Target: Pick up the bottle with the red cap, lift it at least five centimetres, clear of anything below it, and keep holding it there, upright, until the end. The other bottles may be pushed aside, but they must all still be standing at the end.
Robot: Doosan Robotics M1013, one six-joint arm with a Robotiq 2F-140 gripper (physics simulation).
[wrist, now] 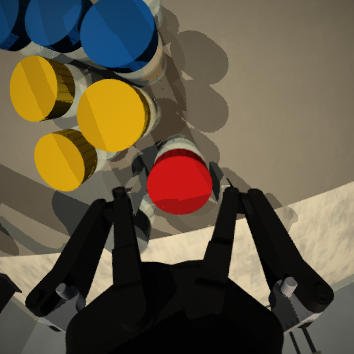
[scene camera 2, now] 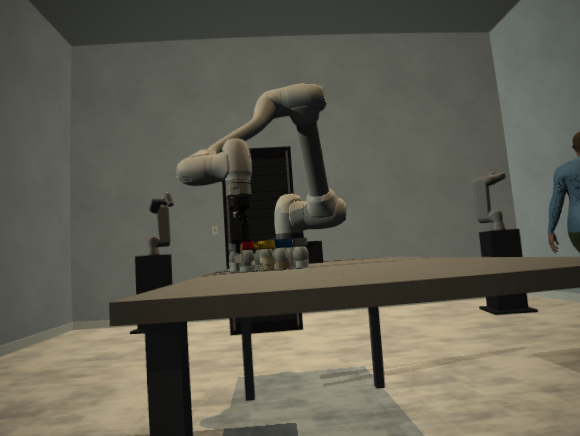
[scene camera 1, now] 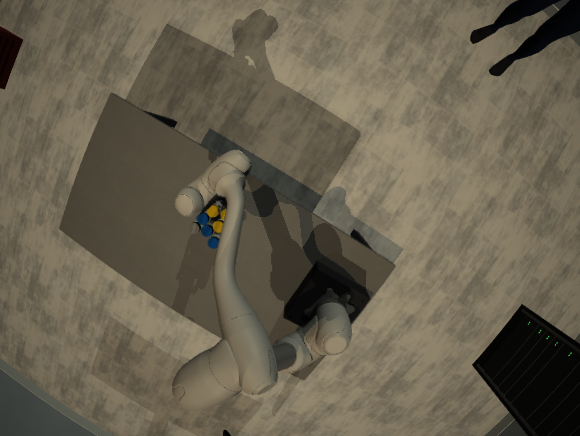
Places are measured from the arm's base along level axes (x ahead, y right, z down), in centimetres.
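Pixels of known places: gripper, between the fingertips: (scene camera 2: 242, 262); arm's base, origin of its link: (scene camera 1: 329, 310).
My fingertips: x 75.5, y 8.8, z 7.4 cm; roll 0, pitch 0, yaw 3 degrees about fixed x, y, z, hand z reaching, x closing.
Observation:
Ahead of a thing's pixels: the offset from my fingertips to its top centre. Level surfaces: height alone.
The bottle with the red cap {dx +0.5, dy -1.7, dz -7.1 cm} (scene camera 2: 248, 245) (wrist: 179, 184) stands upright at the edge of the bottle group; it does not show in scene camera 1. My gripper (scene camera 2: 240, 240) (wrist: 177, 173) is partly open and points down, its fingers on both sides of the red cap in the wrist view, with a gap on each side. Nothing is held. Three yellow-capped bottles {dx -3.9, dy -8.0, dz -7.1 cm} (scene camera 1: 212, 211) (scene camera 2: 264, 244) (wrist: 113, 115) and three blue-capped bottles {dx -7.3, dy -17.2, dz -7.1 cm} (scene camera 1: 207, 230) {dx -2.4, dy -14.1, dz -7.1 cm} (scene camera 2: 284, 242) (wrist: 118, 32) stand close by. A pale, dark-banded bottle {dx -6.1, dy +3.7, dz -7.1 cm} (wrist: 144, 220) is partly hidden beside the left finger. Finger depth beside the cap is hard to judge.
The brown table {dz +3.4 cm} (scene camera 1: 135, 175) (scene camera 2: 375, 280) carries the bottles; its edge is near the red-capped bottle in the wrist view. A light-capped bottle {dx -2.0, dy -20.3, dz -7.1 cm} (scene camera 2: 300, 242) stands at the group's right in scene camera 2. The arm passes over part of the group in scene camera 1.

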